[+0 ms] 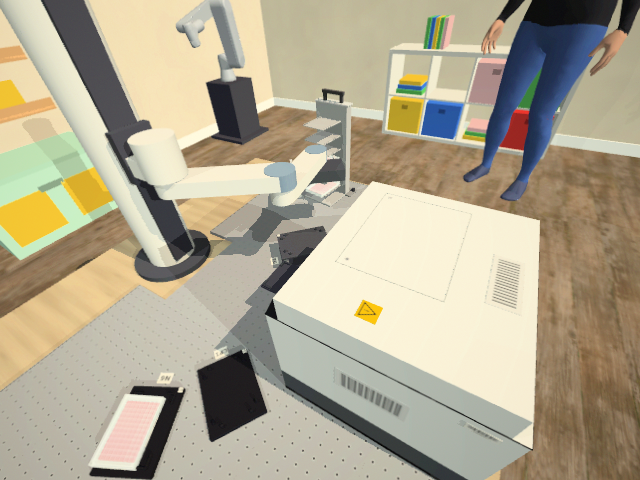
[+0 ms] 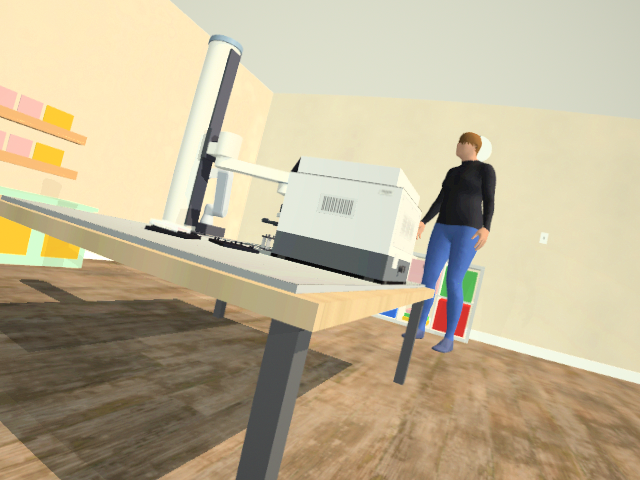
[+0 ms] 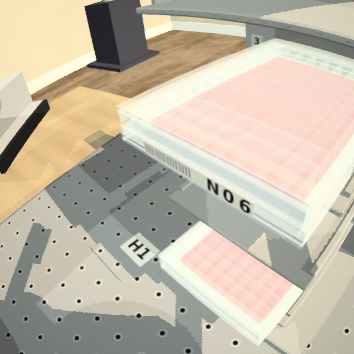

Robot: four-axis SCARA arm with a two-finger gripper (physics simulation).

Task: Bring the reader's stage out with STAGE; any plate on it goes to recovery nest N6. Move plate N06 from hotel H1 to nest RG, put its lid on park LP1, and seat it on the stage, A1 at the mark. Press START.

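Frame: origin at the arm's base, x down, y ahead, z right, level; centimetres.
Seen in the pictures: gripper, fingertip midpoint: point(image 3: 208, 63); arm's base at its link origin: point(image 1: 174, 255).
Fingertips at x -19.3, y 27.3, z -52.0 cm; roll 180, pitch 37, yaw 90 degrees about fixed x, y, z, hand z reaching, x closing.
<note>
Pixels of each thing's top centre, then the offset from my fingertips to it. "pt": a spot on its surface instead.
- Plate N06 at its top centre: point(image 3: 287, 79) dx +1.2, dy +2.3, dz -3.0 cm
- smaller-looking pink plate at its top centre: point(image 3: 269, 229) point(image 1: 322, 184) dx +11.9, dy +2.4, dz -3.0 cm
- white reader at its top centre: point(image 1: 420, 254) point(image 2: 364, 177) dx -16.0, dy +52.9, dz +51.0 cm
- dark slab at its top centre: point(image 1: 299, 282) dx +5.5, dy +26.8, dz +51.0 cm
- black nest at its top centre: point(image 1: 229, 387) point(image 2: 234, 241) dx +16.1, dy +23.6, dz +76.8 cm
- dark nest at its top centre: point(image 1: 303, 238) dx +11.1, dy +14.6, dz +31.0 cm
- grey shelf at a spot on its surface: point(image 3: 220, 17) pt dx -2.2, dy +1.5, dz +1.3 cm
Plate N06 point(image 3: 250, 130), lidded with pink wells, lies level in hotel H1, whose side panel point(image 1: 346, 155) stands behind the reader. A smaller-looking pink plate point(image 3: 232, 280) point(image 1: 323, 188) sits lower in the hotel. My gripper is open and empty at the hotel; one black-padded finger point(image 3: 24, 137) shows left of N06, the other does not show. The white reader point(image 1: 413, 248) point(image 2: 336, 206) stands on the table. A dark slab point(image 1: 281, 276) juts out beside it, mostly hidden; I cannot tell whether it is the stage. A pink plate point(image 1: 130, 429) sits on the nest labelled N6.
A black nest point(image 1: 232, 395) with an unreadable label lies between N6 and the reader. Another dark nest point(image 1: 299, 241) lies between reader and hotel. A grey shelf point(image 3: 220, 17) overhangs N06. The arm's column point(image 1: 118, 155) point(image 2: 199, 129) stands left. A person point(image 1: 542, 87) point(image 2: 454, 222) stands behind the table.
</note>
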